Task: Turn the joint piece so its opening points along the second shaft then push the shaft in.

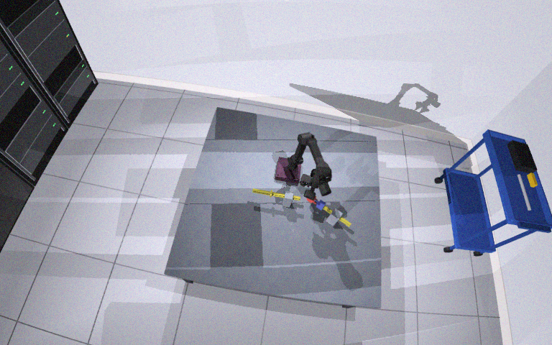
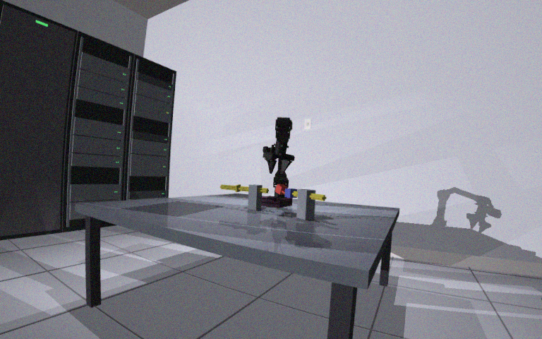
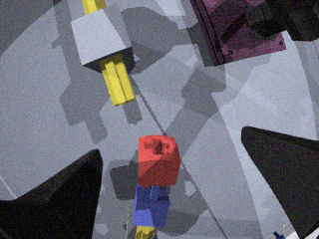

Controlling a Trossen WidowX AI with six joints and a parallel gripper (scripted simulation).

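The red joint piece lies 1 cm ahead of my gripper tip, 5 cm to the left of it and 8 cm below it.
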